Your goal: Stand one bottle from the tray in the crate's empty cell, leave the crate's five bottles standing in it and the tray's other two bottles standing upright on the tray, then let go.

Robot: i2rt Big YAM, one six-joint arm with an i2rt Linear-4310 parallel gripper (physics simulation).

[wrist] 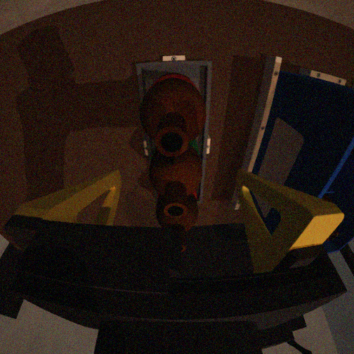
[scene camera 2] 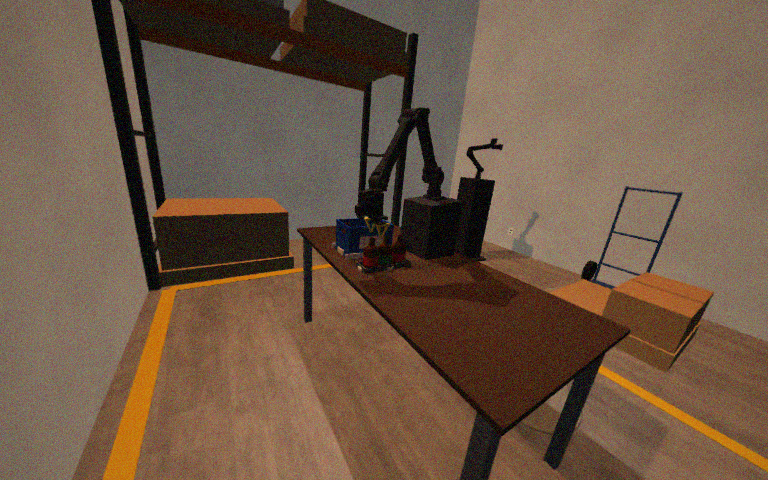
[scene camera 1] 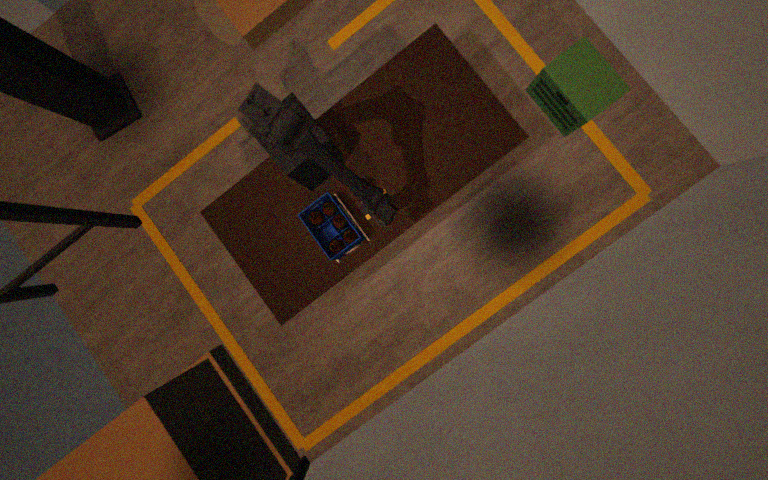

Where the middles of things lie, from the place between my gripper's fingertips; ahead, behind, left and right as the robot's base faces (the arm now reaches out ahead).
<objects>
Now: the brown bottle [wrist: 172, 112] 2 cm ahead of my hand, 1 cm to the left of it and 9 cm below it. From my hand the other things lie so: pale strip [wrist: 272, 63] (4 cm behind, 15 cm to the right, 16 cm below).
</objects>
